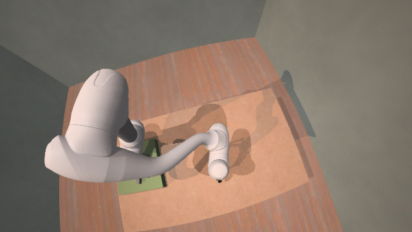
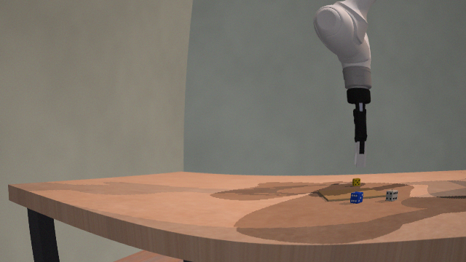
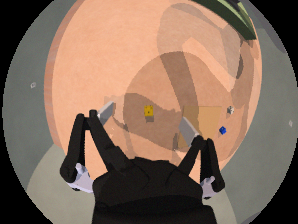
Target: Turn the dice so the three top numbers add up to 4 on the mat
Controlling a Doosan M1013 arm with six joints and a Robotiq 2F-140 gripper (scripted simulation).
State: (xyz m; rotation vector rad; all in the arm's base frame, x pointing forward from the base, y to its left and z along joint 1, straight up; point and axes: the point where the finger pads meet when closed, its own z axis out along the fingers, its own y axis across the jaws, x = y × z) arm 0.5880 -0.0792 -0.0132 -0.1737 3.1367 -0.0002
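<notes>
My gripper is now 10 mm short of the yellow die, 10 mm to the right of it and 50 mm above it. The rest, counted from my hand: tan mat 10 mm ahead, 180 mm to the left, 60 mm below; blue die 10 mm behind, 280 mm to the left, 50 mm below; white die 90 mm behind, 260 mm to the left, 50 mm below.
</notes>
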